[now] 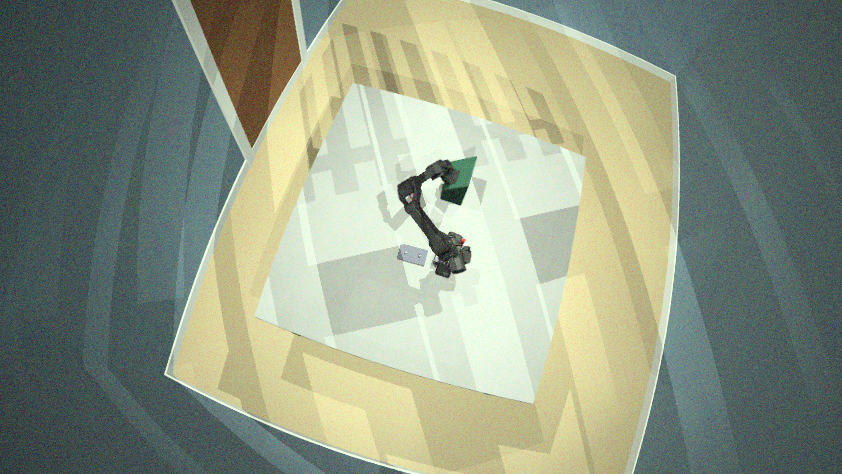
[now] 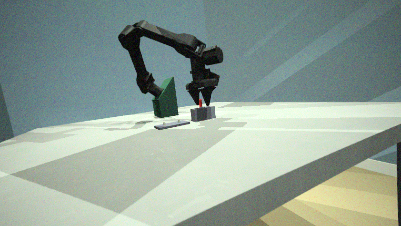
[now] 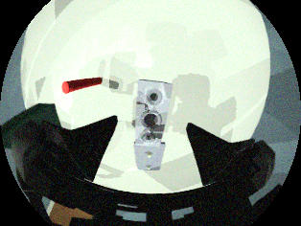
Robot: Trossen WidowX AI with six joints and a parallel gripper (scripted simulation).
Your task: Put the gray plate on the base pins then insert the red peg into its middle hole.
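Right now my gripper tip is 2 cm above the gray plate. The rest, counted from my gripper tip: red peg: 11 cm behind, 4 cm to the left, 2 cm below; base: 14 cm to the right, 5 cm below, 1 cm ahead.
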